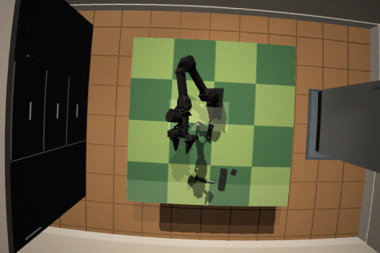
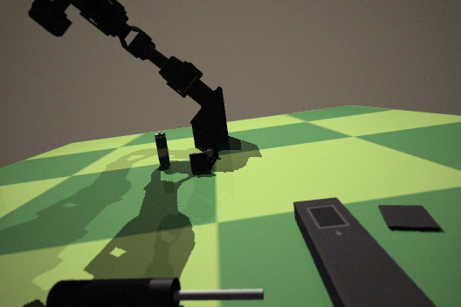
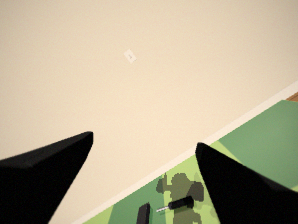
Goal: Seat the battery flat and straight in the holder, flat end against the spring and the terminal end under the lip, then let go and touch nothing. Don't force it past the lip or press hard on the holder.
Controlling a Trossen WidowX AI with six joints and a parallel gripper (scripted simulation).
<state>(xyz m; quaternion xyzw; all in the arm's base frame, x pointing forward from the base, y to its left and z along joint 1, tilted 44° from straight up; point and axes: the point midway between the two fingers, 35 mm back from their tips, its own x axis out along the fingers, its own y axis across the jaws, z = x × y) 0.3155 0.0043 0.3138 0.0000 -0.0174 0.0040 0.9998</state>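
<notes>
Now: gripper tip 130 mm past the battery, 100 mm to the right of it and 340 mm above it. Also, from my gripper tip: dark square plate: 240 mm ahead, 400 mm to the left, 370 mm below; then screwdriver: 310 mm ahead, 180 mm to the left, 360 mm below; then dark remote: 290 mm ahead, 320 mm to the left, 360 mm below.
</notes>
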